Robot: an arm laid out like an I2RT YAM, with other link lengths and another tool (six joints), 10 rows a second.
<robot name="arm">
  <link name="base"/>
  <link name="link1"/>
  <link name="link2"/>
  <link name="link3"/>
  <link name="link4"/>
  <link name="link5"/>
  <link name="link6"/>
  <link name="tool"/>
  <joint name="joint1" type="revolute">
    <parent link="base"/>
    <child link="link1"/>
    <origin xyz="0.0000 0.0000 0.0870"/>
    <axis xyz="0 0 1"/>
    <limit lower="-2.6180" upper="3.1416"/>
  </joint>
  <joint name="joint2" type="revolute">
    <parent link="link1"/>
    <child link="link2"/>
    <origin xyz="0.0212 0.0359 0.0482"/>
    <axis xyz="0 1 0"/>
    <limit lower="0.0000" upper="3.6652"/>
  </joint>
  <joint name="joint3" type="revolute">
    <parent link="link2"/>
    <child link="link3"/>
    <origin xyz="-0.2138 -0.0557 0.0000"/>
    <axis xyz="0 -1 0"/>
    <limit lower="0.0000" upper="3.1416"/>
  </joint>
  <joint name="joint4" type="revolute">
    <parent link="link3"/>
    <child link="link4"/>
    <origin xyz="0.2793 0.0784 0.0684"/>
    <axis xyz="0 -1 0"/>
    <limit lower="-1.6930" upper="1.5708"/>
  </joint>
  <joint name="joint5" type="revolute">
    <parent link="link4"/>
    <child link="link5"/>
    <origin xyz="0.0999 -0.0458 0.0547"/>
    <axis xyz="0 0 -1"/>
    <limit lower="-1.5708" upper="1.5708"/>
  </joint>
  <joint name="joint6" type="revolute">
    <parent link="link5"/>
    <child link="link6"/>
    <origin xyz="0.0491 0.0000 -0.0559"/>
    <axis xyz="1 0 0"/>
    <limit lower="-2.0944" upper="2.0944"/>
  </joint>
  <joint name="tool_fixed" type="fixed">
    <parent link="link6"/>
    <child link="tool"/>
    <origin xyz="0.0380 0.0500 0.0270" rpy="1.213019 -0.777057 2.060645"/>
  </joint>
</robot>
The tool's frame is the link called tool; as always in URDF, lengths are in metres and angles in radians.
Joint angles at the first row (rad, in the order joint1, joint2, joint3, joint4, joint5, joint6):
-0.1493 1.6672 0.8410 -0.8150 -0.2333 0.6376
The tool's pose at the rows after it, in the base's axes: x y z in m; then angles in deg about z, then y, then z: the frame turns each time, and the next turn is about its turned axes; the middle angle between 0 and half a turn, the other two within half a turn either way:
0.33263 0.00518 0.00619 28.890 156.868 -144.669
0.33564 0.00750 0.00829 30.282 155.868 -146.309
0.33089 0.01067 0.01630 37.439 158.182 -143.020
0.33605 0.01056 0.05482 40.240 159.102 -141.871
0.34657 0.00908 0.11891 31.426 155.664 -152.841
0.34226 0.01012 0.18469 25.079 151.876 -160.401
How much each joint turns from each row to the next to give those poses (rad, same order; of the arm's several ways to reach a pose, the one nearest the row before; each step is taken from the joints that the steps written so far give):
-0.0023 0.0092 0.0011 0.0534 0.0054 0.0119
0.0003 0.0069 0.0118 0.0042 -0.0008 -0.0515
0.0000 0.0061 0.0488 -0.1038 0.0141 -0.0733
0.0001 -0.0443 0.1057 -0.1724 0.0096 -0.0301
0.0000 -0.1064 0.1141 -0.1308 0.0118 -0.0229
0.0019 -0.1111 0.1113 -0.1358 0.0068 -0.0061

